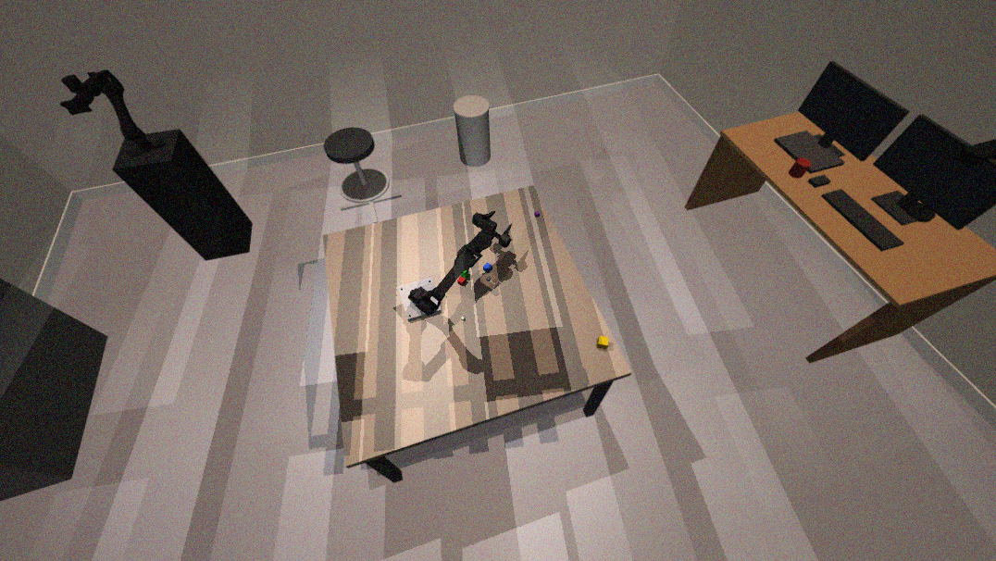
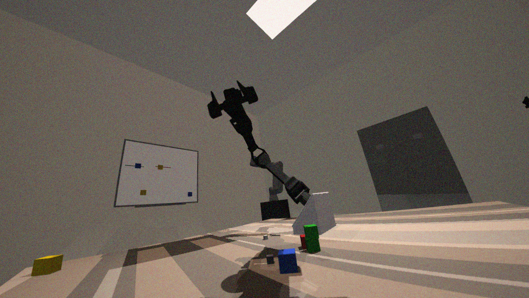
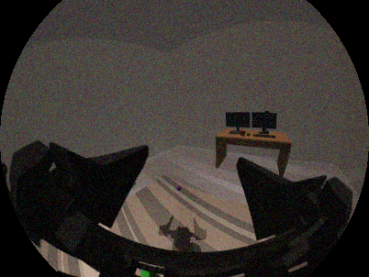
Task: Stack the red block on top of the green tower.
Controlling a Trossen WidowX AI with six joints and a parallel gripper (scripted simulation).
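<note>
My gripper tip is now 220 mm past the red block, 60 mm to the right of it and 500 mm above it. Also, from my gripper tip: dark cube: 70 mm behind, 50 mm to the left, 500 mm below; blue block: 60 mm behind, 110 mm to the left, 490 mm below; purple piece: 310 mm ahead, 420 mm to the left, 500 mm below.
</note>
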